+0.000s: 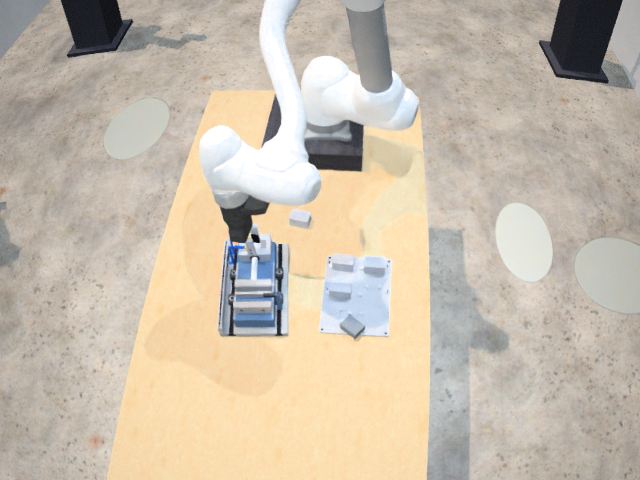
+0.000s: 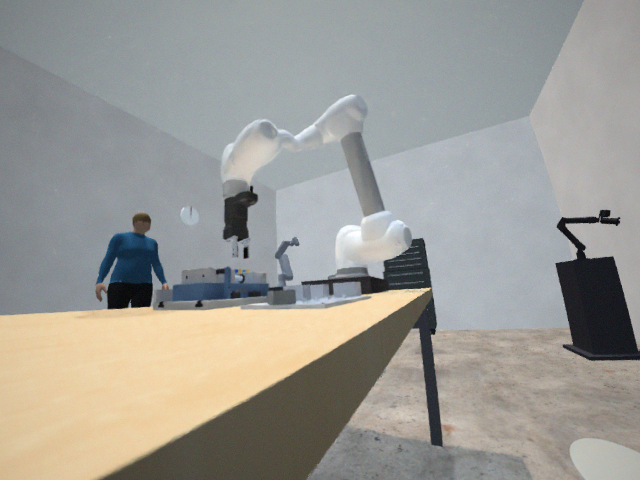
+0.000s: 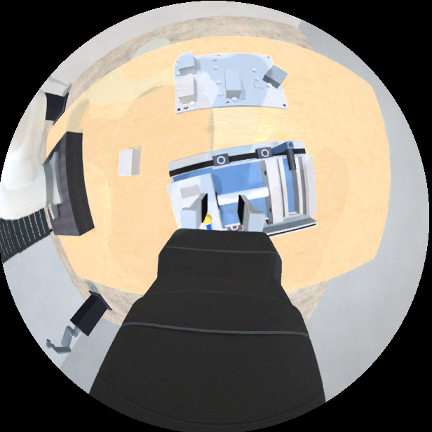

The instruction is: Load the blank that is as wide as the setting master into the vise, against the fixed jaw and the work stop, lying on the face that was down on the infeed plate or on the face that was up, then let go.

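Note:
My gripper is open and empty above the rear part of the vise; its fingers stand apart with dark pads facing each other. The blue vise has two pale jaws, the outer one and the inner one, with no blank seen between them. A blue bracket with a dark rod stands at the jaws' side. Three light grey blocks stand on the infeed plate. I cannot tell which block is the setting master.
A darker grey block lies turned askew at the plate's outer edge. Another light block lies on the table between the vise and the black robot base. Blue and yellow fittings stand beside the vise's rear.

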